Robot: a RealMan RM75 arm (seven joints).
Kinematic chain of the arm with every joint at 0, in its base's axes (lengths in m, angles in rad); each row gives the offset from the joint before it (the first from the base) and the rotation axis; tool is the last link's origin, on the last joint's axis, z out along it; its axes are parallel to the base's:
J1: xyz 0 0 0.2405 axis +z
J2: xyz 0 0 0 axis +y
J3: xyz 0 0 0.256 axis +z
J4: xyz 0 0 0 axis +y
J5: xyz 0 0 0.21 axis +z
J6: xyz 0 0 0 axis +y
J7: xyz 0 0 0.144 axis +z
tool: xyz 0 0 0
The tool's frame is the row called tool.
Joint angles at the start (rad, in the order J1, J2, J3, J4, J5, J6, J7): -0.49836 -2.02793 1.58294 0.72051 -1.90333 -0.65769 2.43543
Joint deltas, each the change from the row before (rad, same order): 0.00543 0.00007 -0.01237 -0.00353 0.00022 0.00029 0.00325; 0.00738 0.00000 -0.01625 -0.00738 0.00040 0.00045 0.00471; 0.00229 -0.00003 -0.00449 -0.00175 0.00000 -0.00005 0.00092; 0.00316 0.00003 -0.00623 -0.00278 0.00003 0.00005 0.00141; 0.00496 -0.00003 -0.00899 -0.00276 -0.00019 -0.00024 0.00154; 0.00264 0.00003 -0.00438 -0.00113 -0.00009 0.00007 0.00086; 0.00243 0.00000 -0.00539 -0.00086 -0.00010 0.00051 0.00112; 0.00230 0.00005 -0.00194 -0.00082 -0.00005 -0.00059 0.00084
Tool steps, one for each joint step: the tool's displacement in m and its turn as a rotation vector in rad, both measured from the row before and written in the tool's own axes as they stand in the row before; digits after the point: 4 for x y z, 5 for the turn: -0.0036 -0.0011 -0.0024 0.01013 -0.00747 -0.00826; -0.0056 -0.0009 -0.0033 0.01224 -0.01208 -0.01216; -0.0015 -0.0002 -0.0009 0.00342 -0.00311 -0.00387; -0.0022 -0.0003 -0.0013 0.00470 -0.00471 -0.00535; -0.0030 -0.0005 -0.0020 0.00714 -0.00580 -0.00801; -0.0015 -0.0003 -0.0010 0.00371 -0.00301 -0.00379; -0.0015 -0.0006 -0.0010 0.00495 -0.00305 -0.00373; -0.0011 0.0002 -0.0007 0.00122 -0.00192 -0.00218
